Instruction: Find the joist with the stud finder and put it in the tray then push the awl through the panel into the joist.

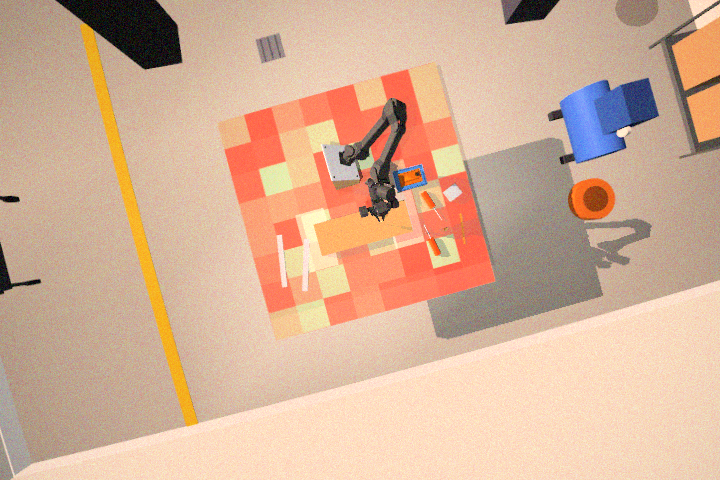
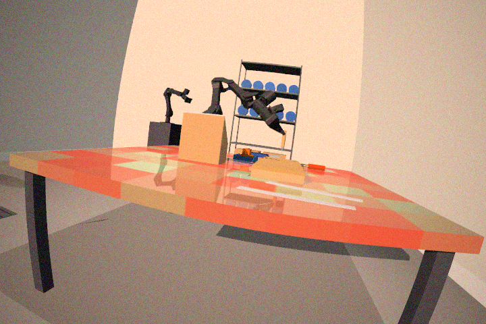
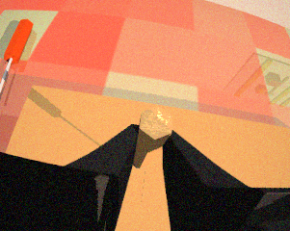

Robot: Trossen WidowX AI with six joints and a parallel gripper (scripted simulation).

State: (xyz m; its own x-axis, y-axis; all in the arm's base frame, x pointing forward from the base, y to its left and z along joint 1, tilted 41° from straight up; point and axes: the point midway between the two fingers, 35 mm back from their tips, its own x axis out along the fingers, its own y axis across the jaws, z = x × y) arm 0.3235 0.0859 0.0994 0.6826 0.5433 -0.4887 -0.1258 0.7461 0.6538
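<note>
Right now my gripper tip is 5 cm above the awl. The rest, counted from my gripper tip: blue tray 23 cm behind, 21 cm to the left, 15 cm below; then orange stud finder 23 cm behind, 23 cm to the left, 12 cm below; then grey block 11 cm behind, 43 cm to the left, 15 cm below.
</note>
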